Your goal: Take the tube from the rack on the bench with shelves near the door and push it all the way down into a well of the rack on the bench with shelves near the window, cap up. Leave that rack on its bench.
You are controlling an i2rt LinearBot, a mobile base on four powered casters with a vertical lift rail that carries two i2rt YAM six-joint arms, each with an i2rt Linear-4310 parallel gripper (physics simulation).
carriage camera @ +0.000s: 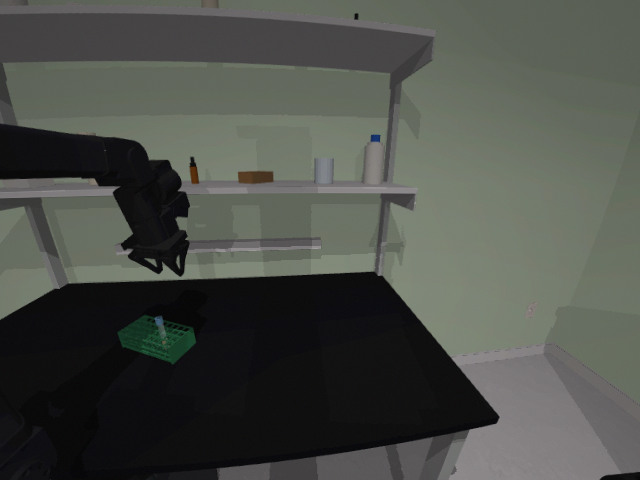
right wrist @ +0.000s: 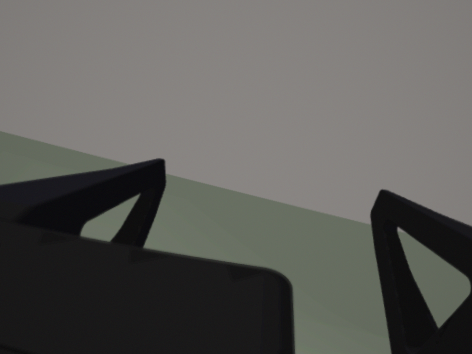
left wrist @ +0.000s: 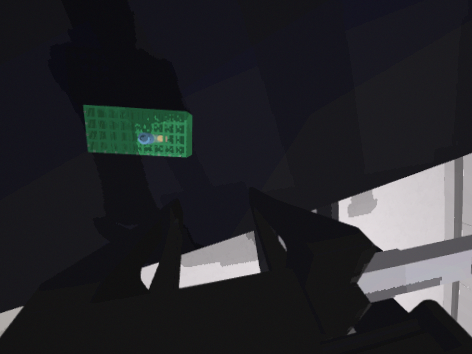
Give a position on a green tube rack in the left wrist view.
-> At 109, 129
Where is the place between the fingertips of my left gripper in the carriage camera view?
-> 171, 273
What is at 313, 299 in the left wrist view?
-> My left gripper.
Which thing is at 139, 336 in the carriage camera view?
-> A green tube rack.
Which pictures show my right gripper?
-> The right wrist view only.
